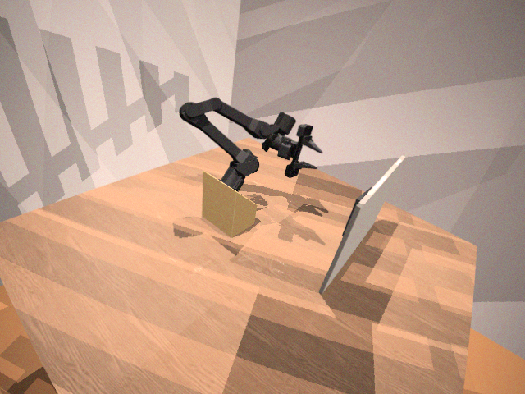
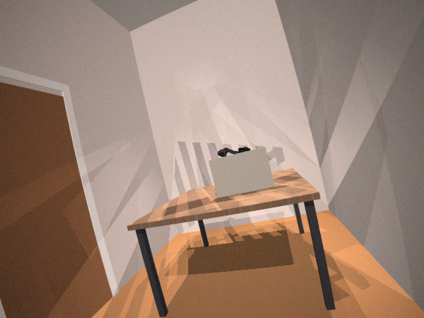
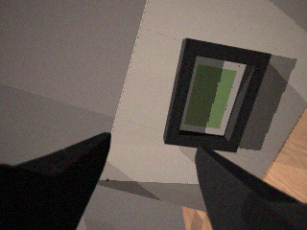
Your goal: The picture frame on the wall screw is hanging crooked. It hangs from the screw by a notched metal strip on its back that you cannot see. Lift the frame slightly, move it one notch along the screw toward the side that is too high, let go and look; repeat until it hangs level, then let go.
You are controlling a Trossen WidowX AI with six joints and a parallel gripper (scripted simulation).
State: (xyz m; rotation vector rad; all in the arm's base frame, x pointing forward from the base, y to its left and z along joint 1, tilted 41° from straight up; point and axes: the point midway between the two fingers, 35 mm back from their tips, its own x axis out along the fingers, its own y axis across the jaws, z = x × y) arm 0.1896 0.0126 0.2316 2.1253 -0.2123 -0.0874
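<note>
Now: the picture frame 190 mm ahead of my gripper tip, 30 mm to the right of it and 100 mm below it. From my gripper tip the other things lie so: grey wall panel (200 mm ahead, 30 mm to the right, 110 mm below).
</note>
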